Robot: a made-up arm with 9 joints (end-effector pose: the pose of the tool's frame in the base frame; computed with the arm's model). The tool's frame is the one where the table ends. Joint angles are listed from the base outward.
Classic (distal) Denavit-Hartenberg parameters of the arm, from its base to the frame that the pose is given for. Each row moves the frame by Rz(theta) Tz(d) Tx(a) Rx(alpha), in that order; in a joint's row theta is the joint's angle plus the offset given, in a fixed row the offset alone. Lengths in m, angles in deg.
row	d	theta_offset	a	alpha
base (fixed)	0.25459	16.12	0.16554	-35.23
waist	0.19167	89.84	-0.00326	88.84
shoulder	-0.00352	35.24	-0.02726	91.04
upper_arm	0.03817	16.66	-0.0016	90
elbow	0	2.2	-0.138	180
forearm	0.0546	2.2	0.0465	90
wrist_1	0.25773	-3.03	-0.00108	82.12
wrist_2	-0.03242	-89.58	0.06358	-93
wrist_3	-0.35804	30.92	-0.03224	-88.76
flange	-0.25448	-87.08	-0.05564	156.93
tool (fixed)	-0.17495	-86.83	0	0
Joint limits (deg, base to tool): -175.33..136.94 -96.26..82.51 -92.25..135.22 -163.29..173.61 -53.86..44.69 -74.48..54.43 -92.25..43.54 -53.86..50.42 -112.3..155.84
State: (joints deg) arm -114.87 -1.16 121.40 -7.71 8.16 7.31 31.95 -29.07 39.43
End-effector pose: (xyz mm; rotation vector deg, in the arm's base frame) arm 500.0 356.4 453.9 63.27 -40.97 101.06
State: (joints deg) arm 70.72 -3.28 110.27 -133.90 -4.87 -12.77 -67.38 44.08 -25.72
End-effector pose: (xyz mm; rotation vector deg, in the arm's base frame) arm 718.5 320.6 56.6 126.88 -121.16 -25.13
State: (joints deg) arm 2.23 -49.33 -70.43 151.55 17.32 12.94 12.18 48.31 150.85
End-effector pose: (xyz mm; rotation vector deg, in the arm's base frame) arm -174.6 231.9 574.4 63.87 -141.58 34.96
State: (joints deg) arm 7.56 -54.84 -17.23 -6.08 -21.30 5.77 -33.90 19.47 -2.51
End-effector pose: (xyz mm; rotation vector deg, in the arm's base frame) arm 404.4 -389.3 757.6 -18.89 -69.87 44.47
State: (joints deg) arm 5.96 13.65 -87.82 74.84 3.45 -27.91 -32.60 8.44 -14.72
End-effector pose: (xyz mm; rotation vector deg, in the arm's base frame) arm 623.4 339.5 685.7 42.53 -69.60 131.10
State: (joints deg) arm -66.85 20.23 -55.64 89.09 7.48 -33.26 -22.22 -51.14 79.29
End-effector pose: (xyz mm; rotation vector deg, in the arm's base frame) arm 127.6 -398.2 756.8 54.53 -126.29 5.60
